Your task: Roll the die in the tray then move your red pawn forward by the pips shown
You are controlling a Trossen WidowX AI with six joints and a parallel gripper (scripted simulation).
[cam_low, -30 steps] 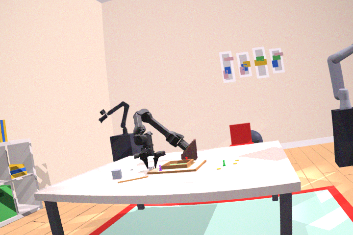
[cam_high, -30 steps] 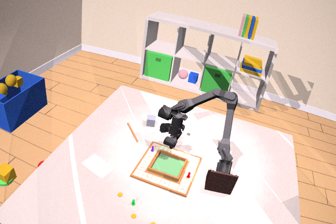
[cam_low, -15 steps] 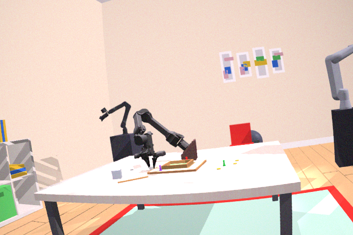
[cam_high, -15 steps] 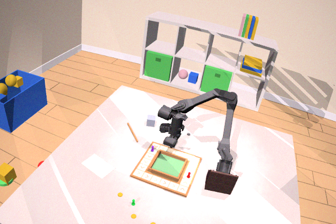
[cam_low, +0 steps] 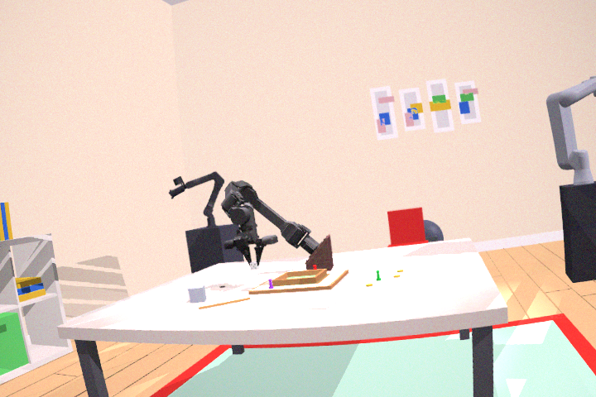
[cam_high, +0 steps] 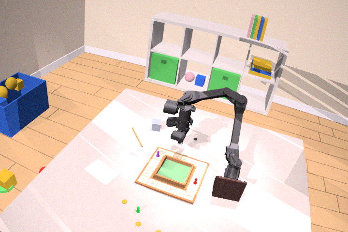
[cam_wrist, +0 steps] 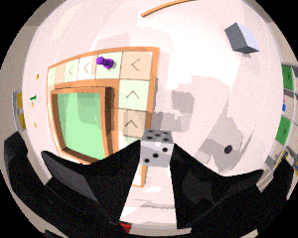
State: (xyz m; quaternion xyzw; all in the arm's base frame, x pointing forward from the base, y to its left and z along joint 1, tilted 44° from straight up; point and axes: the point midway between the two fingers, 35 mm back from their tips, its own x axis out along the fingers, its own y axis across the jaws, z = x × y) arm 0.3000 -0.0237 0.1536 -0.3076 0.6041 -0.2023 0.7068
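My gripper tip is 160 mm past the red pawn, 170 mm to the right of it and 50 mm above it. Also, from my gripper tip: purple pawn: 80 mm ahead, 90 mm to the left, 50 mm below; green tray: 40 mm behind, 150 mm to the left, 70 mm below; white die: right at my gripper tip.
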